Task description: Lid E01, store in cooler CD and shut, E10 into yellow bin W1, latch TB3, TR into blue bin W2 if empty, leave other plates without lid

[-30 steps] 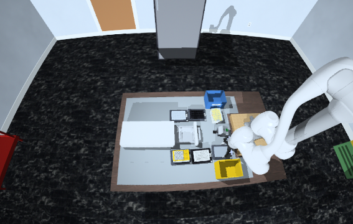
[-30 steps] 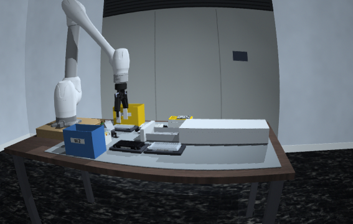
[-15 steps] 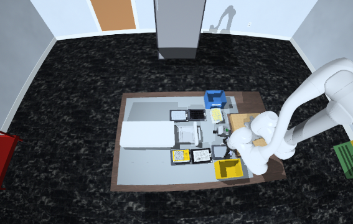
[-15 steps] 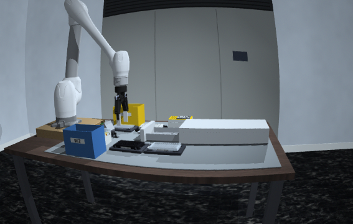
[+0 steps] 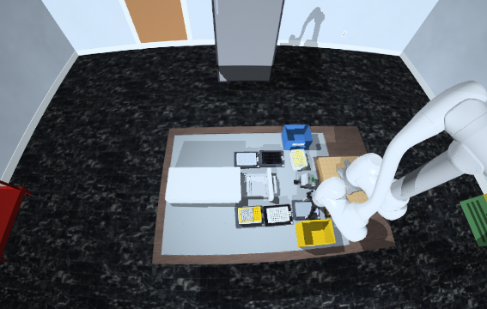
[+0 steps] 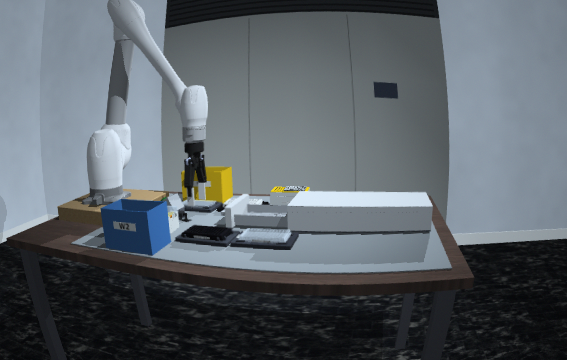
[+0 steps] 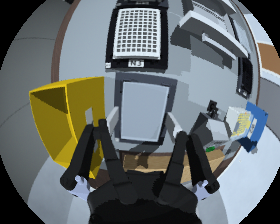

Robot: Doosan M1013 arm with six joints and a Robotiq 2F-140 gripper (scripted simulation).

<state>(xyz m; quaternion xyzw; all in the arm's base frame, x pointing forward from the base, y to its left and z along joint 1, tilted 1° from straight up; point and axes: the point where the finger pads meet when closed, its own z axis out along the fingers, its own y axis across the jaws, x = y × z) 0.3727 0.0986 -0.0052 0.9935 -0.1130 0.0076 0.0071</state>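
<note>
The grey plate lid is 3 cm below my hand. From my hand the other things lie so: white well plate: 18 cm ahead, 2 cm below, 1 cm to the right; yellow bin W1: 15 cm to the left, 1 cm ahead; grey nest: 4 cm below.
</note>
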